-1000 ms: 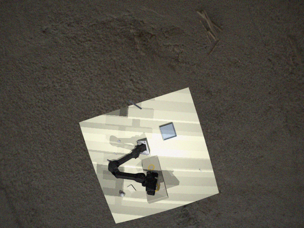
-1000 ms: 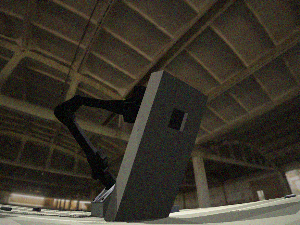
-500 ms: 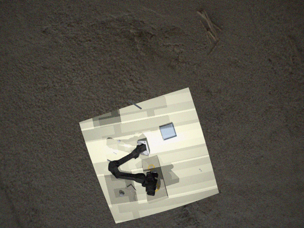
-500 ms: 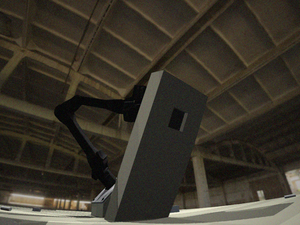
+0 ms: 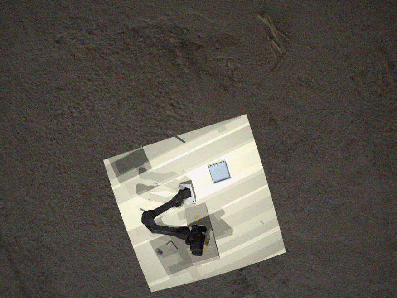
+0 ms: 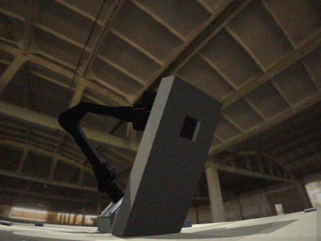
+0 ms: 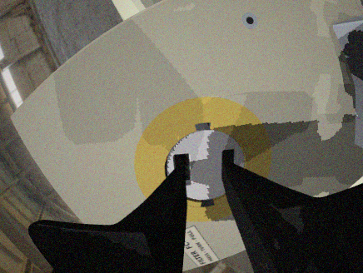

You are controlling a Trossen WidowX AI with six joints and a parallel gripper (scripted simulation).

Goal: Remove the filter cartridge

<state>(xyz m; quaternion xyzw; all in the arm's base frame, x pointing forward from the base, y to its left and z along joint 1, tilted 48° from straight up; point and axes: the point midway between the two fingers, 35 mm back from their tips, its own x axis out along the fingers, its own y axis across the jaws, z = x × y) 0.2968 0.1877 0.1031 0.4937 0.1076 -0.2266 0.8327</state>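
The round filter cartridge is 10 mm below my gripper tip and 10 mm ahead of it. Round my gripper tip: short bar: 480 mm to the right, 270 mm below, 210 mm behind; flat white block: 290 mm to the right, 270 mm below, 150 mm ahead; blue-grey tray: 440 mm behind, 270 mm below, 220 mm to the left.
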